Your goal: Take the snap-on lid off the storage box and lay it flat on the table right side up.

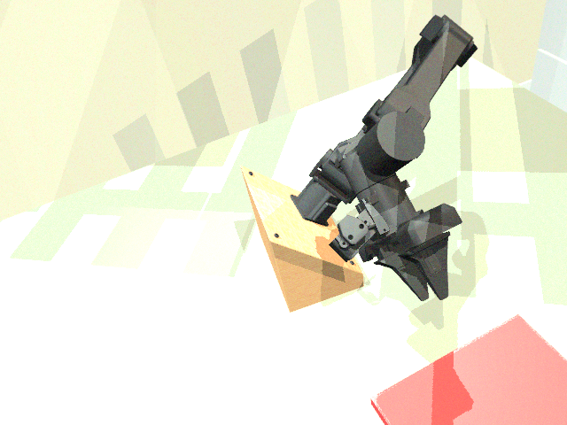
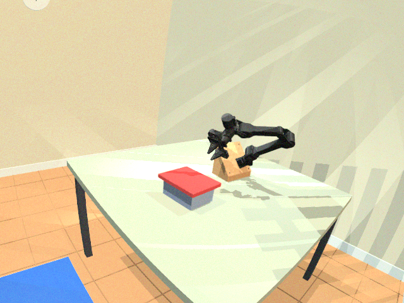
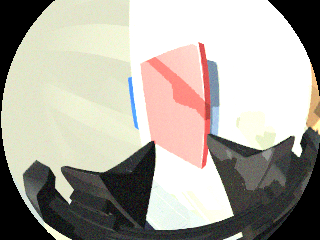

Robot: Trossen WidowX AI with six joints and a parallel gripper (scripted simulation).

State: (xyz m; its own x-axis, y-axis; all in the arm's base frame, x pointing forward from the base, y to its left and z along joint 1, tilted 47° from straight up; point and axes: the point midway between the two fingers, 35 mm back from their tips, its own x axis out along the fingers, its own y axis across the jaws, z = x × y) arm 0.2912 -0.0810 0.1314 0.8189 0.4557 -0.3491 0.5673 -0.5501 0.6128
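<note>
My gripper tip is now 120 mm short of the red lid, 90 mm above it and 10 mm to the right of it. Round my gripper tip: storage box (140 mm below, 120 mm ahead, 10 mm to the left).
</note>
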